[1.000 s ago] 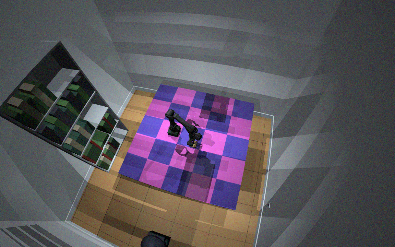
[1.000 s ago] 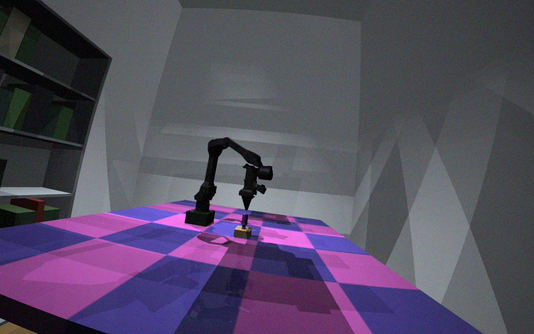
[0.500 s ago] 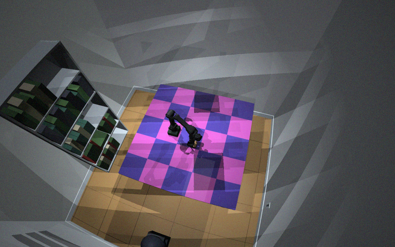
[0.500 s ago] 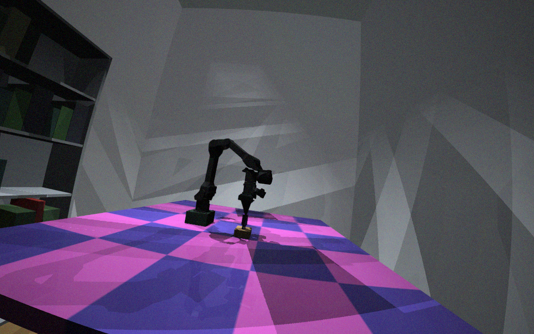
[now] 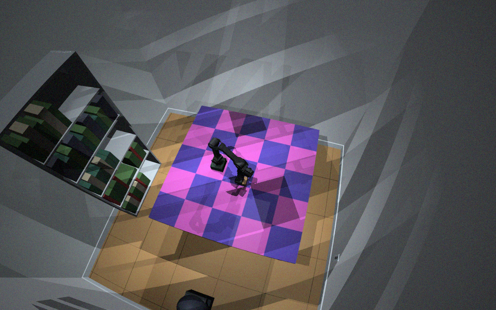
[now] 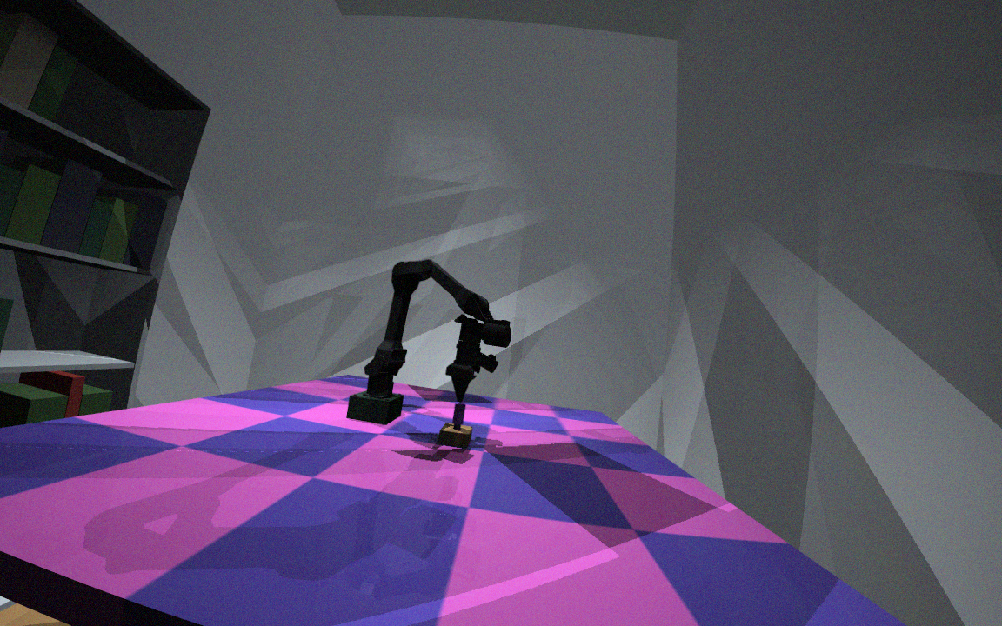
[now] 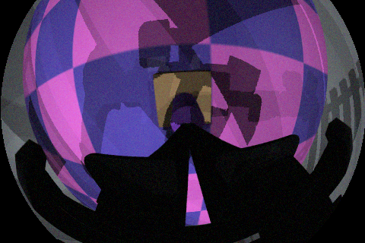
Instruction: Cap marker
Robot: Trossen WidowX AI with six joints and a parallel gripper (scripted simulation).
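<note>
Now: the cap 30 mm below my gripper tip. Also, from my gripper tip: block (80 mm below).
</note>
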